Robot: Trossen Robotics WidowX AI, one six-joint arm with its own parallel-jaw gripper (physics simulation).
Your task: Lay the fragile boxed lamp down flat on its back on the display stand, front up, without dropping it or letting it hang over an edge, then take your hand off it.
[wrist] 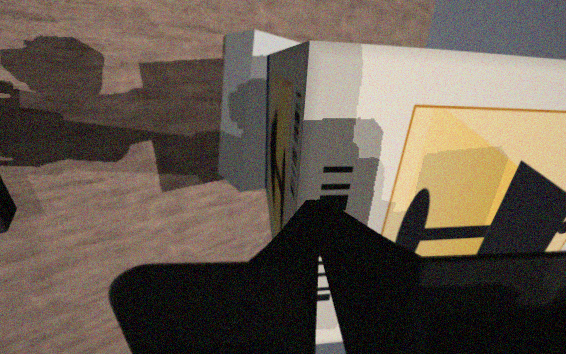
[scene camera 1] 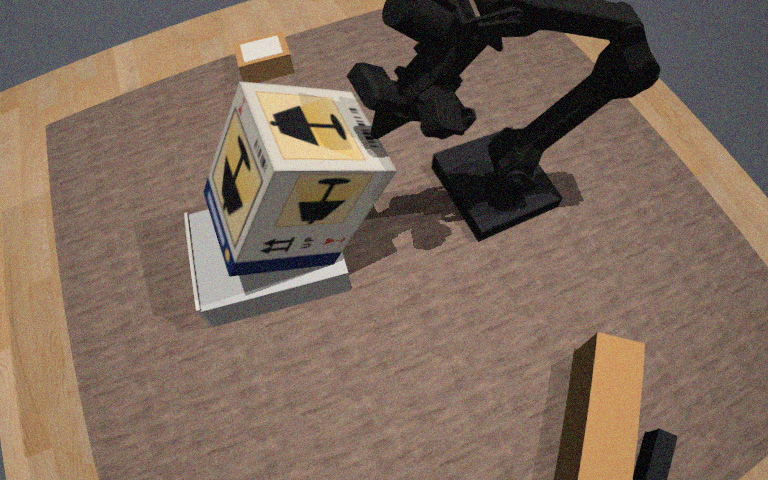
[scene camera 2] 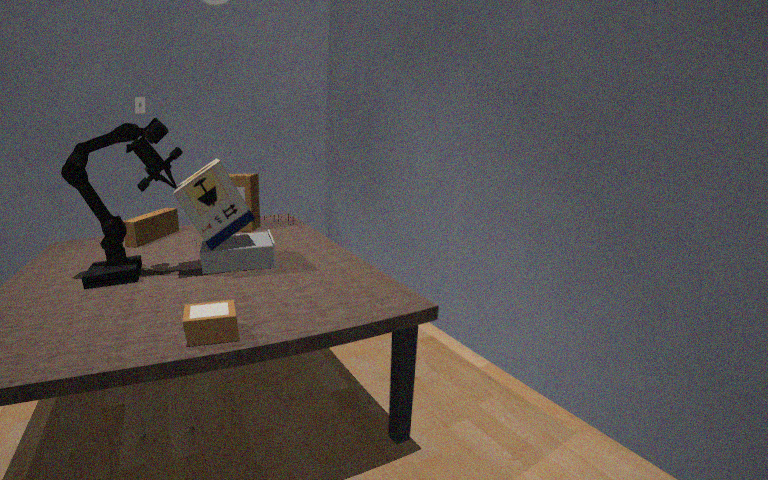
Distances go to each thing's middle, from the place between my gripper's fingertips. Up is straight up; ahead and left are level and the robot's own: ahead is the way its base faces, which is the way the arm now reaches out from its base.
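Scene:
Positions counted from my hand: the boxed lamp [scene camera 1: 296, 171] is 60 mm below, 130 mm ahead and 10 mm to the right; the display stand [scene camera 1: 219, 299] is 230 mm below and 200 mm ahead.

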